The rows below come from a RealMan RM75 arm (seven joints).
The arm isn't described. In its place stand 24 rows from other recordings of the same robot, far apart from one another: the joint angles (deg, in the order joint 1, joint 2, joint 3, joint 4, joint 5, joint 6, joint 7), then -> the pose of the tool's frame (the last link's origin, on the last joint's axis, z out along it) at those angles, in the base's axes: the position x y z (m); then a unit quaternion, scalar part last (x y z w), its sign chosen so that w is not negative.
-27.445 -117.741 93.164 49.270 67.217 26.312 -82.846 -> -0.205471, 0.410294, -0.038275, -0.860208, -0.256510, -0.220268, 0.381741
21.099 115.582 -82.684 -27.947 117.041 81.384 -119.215 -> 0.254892, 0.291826, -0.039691, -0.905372, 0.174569, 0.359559, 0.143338
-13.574 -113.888 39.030 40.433 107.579 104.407 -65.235 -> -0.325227, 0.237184, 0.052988, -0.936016, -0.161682, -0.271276, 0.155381
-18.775 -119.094 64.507 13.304 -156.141 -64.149 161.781 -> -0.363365, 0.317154, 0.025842, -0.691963, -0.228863, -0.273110, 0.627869
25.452 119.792 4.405 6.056 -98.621 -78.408 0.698 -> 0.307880, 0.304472, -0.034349, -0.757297, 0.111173, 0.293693, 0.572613
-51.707 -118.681 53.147 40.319 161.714 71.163 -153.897 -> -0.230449, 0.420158, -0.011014, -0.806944, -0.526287, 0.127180, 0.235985
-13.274 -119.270 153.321 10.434 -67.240 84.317 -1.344 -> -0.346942, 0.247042, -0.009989, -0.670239, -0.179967, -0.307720, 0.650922
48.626 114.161 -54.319 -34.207 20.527 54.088 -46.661 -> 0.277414, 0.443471, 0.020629, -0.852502, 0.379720, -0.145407, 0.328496
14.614 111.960 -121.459 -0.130 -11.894 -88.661 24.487 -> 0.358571, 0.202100, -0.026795, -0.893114, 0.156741, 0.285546, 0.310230
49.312 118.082 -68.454 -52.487 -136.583 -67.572 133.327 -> 0.142923, 0.433598, -0.018114, -0.936129, 0.285631, -0.014837, 0.204590
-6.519 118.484 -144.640 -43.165 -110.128 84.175 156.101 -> 0.325698, 0.183638, -0.011140, -0.527691, 0.245281, 0.262633, 0.769678
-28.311 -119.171 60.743 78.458 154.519 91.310 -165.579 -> -0.252911, 0.345553, 0.061648, -0.746987, -0.602930, 0.092365, 0.264491
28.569 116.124 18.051 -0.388 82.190 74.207 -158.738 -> 0.343641, 0.341783, 0.041562, -0.654912, 0.231548, 0.351931, 0.627392
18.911 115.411 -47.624 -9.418 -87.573 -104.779 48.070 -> 0.293050, 0.226188, -0.014308, -0.857265, 0.179952, 0.454675, 0.161196
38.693 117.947 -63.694 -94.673 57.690 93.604 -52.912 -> 0.062264, 0.356053, 0.076986, -0.979269, 0.067495, 0.079628, 0.173597
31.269 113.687 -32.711 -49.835 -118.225 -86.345 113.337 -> 0.273932, 0.369177, 0.092616, -0.851674, 0.414059, 0.241098, 0.212316
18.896 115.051 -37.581 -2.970 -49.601 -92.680 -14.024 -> 0.346822, 0.277277, 0.062074, -0.675021, -0.079346, 0.192801, 0.707728
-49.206 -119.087 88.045 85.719 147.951 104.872 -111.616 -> -0.073225, 0.339199, -0.007037, -0.947132, 0.159811, 0.276902, 0.026941
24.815 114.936 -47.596 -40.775 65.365 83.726 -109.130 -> 0.304582, 0.320676, 0.019472, -0.963933, 0.148079, 0.134651, 0.175429
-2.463 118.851 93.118 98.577 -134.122 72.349 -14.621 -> 0.244712, 0.259763, 0.016122, -0.791709, 0.556948, 0.027516, 0.249497
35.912 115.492 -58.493 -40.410 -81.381 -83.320 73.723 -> 0.165930, 0.383323, 0.030209, -0.909826, 0.062084, 0.373544, 0.169786
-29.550 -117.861 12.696 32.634 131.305 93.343 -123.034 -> -0.313512, 0.306118, 0.021475, -0.703182, -0.634672, -0.314164, 0.063454
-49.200 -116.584 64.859 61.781 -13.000 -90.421 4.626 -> -0.194499, 0.409546, 0.044919, -0.737810, -0.571632, 0.191696, 0.303521
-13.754 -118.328 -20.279 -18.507 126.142 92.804 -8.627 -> -0.278497, 0.232025, -0.043701, -0.724521, -0.144461, -0.463411, 0.489336
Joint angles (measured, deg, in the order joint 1, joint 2, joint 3, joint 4, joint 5, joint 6, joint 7), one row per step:
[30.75, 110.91, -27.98, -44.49, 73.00, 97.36, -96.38]
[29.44, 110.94, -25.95, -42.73, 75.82, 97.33, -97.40]
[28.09, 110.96, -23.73, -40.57, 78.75, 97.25, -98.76]
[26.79, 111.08, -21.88, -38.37, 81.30, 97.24, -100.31]
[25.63, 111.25, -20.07, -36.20, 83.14, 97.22, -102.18]
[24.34, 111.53, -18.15, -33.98, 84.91, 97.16, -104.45]
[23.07, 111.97, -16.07, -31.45, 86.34, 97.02, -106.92]
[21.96, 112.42, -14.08, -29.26, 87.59, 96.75, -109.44]
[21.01, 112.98, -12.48, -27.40, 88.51, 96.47, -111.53]
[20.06, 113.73, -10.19, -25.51, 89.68, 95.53, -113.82]
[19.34, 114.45, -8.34, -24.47, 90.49, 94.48, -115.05]
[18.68, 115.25, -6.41, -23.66, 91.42, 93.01, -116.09]
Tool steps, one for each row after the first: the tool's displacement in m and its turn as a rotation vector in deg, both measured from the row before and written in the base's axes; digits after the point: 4 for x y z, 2 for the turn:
[0.0081, -0.0054, 0.0050, 2.87, 3.66, -1.23]
[0.0093, -0.0060, 0.0050, 3.30, 3.76, -1.36]
[0.0090, -0.0067, 0.0026, 2.95, 3.22, -1.24]
[0.0090, -0.0067, 0.0009, 2.74, 2.45, -1.21]
[0.0098, -0.0078, 0.0001, 3.08, 2.19, -1.39]
[0.0101, -0.0085, -0.0024, 2.98, 2.18, -1.72]
[0.0089, -0.0076, -0.0022, 3.04, 1.60, -1.72]
[0.0071, -0.0068, -0.0038, 2.33, 1.37, -1.62]
[0.0088, -0.0066, -0.0031, 3.25, 1.56, -2.61]
[0.0072, -0.0049, -0.0023, 2.33, 1.31, -2.48]
[0.0078, -0.0045, -0.0018, 2.44, 1.34, -2.94]

